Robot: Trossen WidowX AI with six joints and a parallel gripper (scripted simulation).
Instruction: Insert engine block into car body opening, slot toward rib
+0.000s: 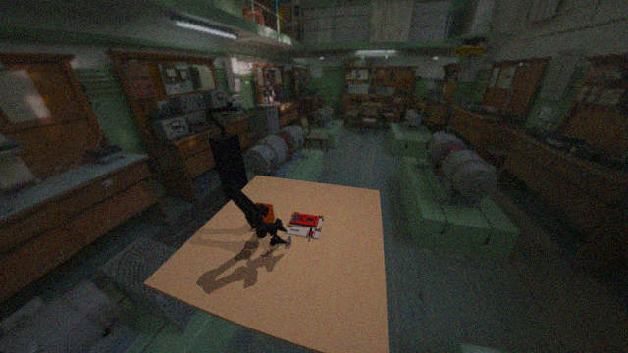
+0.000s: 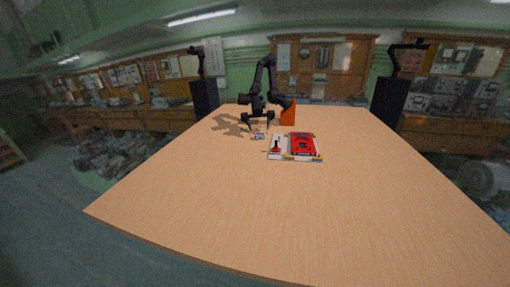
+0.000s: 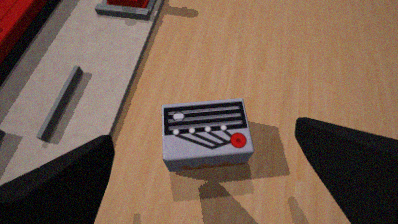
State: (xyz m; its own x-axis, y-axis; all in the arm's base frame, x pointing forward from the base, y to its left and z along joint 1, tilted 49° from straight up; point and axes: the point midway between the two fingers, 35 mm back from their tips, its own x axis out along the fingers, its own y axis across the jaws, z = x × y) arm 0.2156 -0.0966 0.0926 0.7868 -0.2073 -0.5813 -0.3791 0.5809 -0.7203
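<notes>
Now: the grey engine block 20 mm ahead of my gripper tip and 30 mm below it.
</notes>
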